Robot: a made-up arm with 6 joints. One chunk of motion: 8 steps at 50 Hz.
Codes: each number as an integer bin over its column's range. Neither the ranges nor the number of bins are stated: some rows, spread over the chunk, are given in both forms.
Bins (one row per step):
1: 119 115 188 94 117 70
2: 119 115 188 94 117 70
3: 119 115 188 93 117 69
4: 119 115 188 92 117 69
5: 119 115 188 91 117 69
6: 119 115 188 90 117 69
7: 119 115 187 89 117 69
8: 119 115 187 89 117 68
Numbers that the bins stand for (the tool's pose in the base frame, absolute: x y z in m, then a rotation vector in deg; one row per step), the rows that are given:
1: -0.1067 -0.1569 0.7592 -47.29 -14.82 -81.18
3: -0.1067 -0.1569 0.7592 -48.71 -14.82 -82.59
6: -0.1067 -0.1569 0.7592 -52.94 -14.82 -82.59
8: -0.1067 -0.1569 0.7467 -54.35 -14.82 -84.00
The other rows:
2: -0.1067 -0.1569 0.7592 -47.29 -14.82 -81.18
4: -0.1067 -0.1569 0.7592 -50.12 -14.82 -82.59
5: -0.1067 -0.1569 0.7592 -51.53 -14.82 -82.59
7: -0.1067 -0.1569 0.7467 -54.35 -14.82 -82.59

